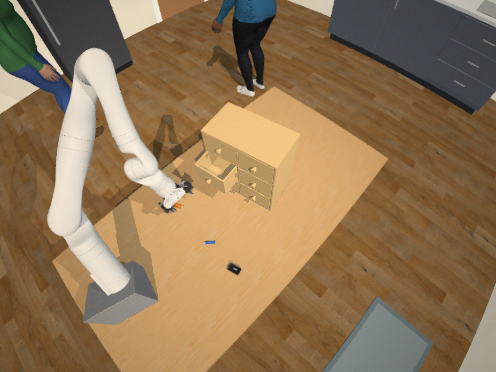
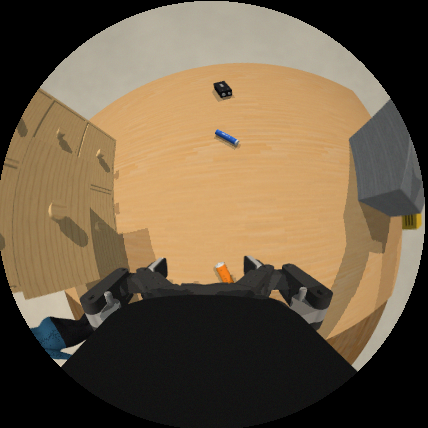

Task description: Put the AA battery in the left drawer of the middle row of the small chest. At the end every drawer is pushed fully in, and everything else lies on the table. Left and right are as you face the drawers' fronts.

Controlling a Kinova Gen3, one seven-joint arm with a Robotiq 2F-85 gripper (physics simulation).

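Frame: origin at the arm's base, x ahead, y left, z up, level; metres.
Seen in the pictures: gripper, between the fingertips: [image 1: 183, 202] [image 2: 204, 265]; arm's base, origin of its link: [image 1: 118, 282].
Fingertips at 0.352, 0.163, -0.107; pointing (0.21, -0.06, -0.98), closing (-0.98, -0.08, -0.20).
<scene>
Offsets run from my fingertips to a thing's top centre, as dx, dy, dz. "pt": to the spot under its first point. Level surfaces: height alone.
The small chest @[+0.304, -0.073, +0.268] [image 1: 257, 131] stands on the table @[dz -0.056] [image 1: 320, 165] [image 2: 280, 190]. The left drawer of its middle row @[pt +0.139, -0.096, +0.133] [image 1: 220, 182] is pulled out; the part of its inside that shows looks bare. The top left drawer and the right column look shut; the bottom left drawer is hidden. My gripper [image 1: 183, 199] [image 2: 204, 265] is open and low in front of the pulled-out drawer. An orange cylindrical battery @[-0.022, +0.031, -0.042] [image 1: 179, 206] [image 2: 224, 273] shows between its spread fingers, nearer one finger and partly hidden. A blue cylindrical battery @[-0.014, -0.190, -0.046] [image 1: 209, 242] [image 2: 226, 137] lies farther off. I cannot tell which is AA.
A black block-shaped battery @[-0.006, -0.337, -0.039] [image 1: 234, 269] [image 2: 222, 89] lies beyond the blue one. The grey robot base [image 1: 122, 300] [image 2: 382, 165] stands at the table's end. A person in a blue top [image 1: 254, 35] stands behind the chest, and one in green [image 1: 19, 42] stands at the left.
</scene>
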